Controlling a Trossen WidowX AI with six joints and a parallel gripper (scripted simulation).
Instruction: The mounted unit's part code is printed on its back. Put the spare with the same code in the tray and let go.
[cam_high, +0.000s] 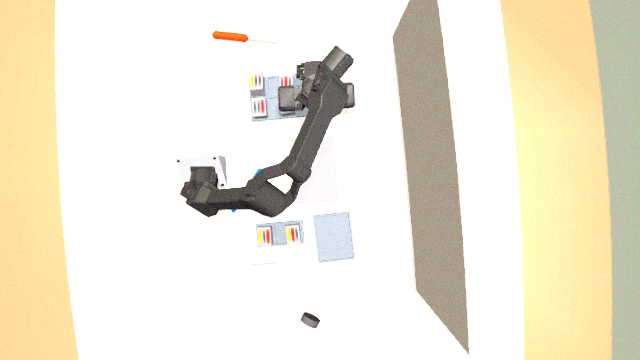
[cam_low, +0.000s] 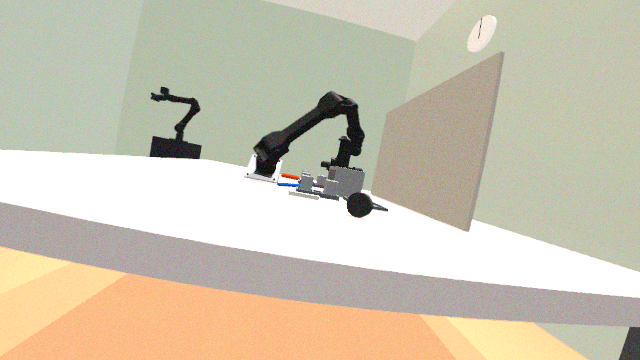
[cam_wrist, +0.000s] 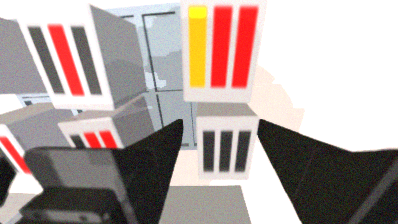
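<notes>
Now: the labelled block 20 mm above my gripper tip. Round my gripper tip: blue stick (230 mm to the right, 190 mm behind, 10 mm below); wall panel (240 mm ahead, 210 mm above, 160 mm to the right); mounted unit (170 mm to the right, 30 mm above).
</notes>
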